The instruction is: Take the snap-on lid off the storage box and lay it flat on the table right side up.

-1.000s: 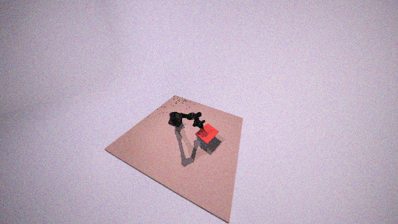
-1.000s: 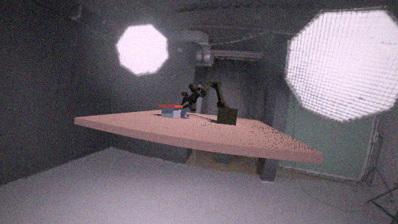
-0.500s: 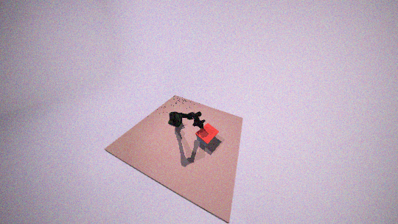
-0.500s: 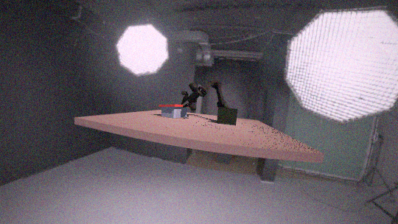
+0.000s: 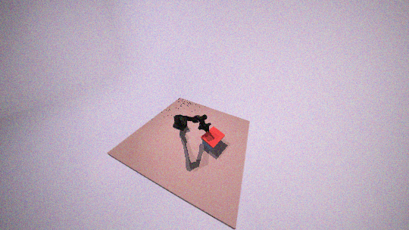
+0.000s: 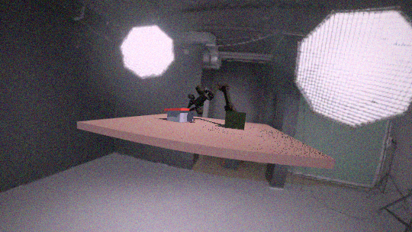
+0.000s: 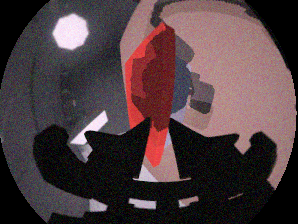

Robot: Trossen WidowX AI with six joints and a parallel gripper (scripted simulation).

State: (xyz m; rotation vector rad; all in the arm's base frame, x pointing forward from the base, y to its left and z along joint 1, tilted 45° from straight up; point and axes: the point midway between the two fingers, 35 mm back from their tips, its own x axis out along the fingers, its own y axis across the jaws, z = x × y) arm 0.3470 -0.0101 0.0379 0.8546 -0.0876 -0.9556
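My gripper tip is 7 cm short of the red lid and 3 cm to the left of it. Round my gripper tip: grey storage box (7 cm ahead, 6 cm below, 3 cm to the right).
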